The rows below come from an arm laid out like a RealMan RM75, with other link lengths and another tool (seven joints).
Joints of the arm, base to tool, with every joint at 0 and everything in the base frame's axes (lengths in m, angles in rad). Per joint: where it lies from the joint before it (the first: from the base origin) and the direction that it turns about. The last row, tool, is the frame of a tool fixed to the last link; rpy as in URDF.
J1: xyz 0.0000 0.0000 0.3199 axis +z
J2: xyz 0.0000 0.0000 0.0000 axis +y
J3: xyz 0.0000 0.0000 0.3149 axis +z
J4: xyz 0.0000 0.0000 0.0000 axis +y
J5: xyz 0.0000 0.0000 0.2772 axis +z
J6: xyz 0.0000 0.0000 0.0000 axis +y
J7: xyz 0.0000 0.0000 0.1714 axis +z
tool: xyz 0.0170 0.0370 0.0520 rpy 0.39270 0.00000 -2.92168
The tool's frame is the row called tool.
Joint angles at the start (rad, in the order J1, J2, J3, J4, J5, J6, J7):
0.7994, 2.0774, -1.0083, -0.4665, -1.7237, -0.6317, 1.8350
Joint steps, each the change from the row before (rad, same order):
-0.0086, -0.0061, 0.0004, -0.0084, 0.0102, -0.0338, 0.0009
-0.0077, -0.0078, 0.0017, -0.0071, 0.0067, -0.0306, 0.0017
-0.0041, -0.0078, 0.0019, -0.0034, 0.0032, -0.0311, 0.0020
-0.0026, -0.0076, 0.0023, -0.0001, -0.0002, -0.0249, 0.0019
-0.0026, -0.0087, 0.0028, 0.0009, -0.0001, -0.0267, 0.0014
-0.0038, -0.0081, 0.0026, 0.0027, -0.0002, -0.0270, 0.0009
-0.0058, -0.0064, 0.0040, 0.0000, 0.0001, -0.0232, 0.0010
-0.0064, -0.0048, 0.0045, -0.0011, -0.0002, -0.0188, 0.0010
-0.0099, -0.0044, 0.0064, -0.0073, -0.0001, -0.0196, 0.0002
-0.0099, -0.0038, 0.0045, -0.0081, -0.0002, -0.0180, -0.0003
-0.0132, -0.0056, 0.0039, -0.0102, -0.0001, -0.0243, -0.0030
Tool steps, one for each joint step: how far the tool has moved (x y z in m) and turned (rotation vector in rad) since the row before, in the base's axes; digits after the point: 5 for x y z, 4 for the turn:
-0.00181, -0.00306, 0.00377, -0.0115, 0.0193, 0.0121
-0.00060, -0.00237, 0.00482, -0.0092, 0.0148, 0.0104
-0.00133, -0.00261, 0.00363, -0.0132, 0.0124, 0.0121
0.00000, -0.00226, 0.00301, -0.0119, 0.0073, 0.0084
0.00031, -0.00246, 0.00342, -0.0128, 0.0074, 0.0087
0.00128, -0.00343, 0.00260, -0.0147, 0.0076, 0.0068
0.00179, -0.00313, 0.00295, -0.0103, 0.0081, 0.0040
0.00209, -0.00278, 0.00272, -0.0072, 0.0074, 0.0018
0.00238, -0.00260, 0.00440, -0.0026, 0.0077, 0.0032
0.00225, -0.00266, 0.00395, -0.0025, 0.0056, 0.0042
0.00326, -0.00398, 0.00494, -0.0045, 0.0042, 0.0082

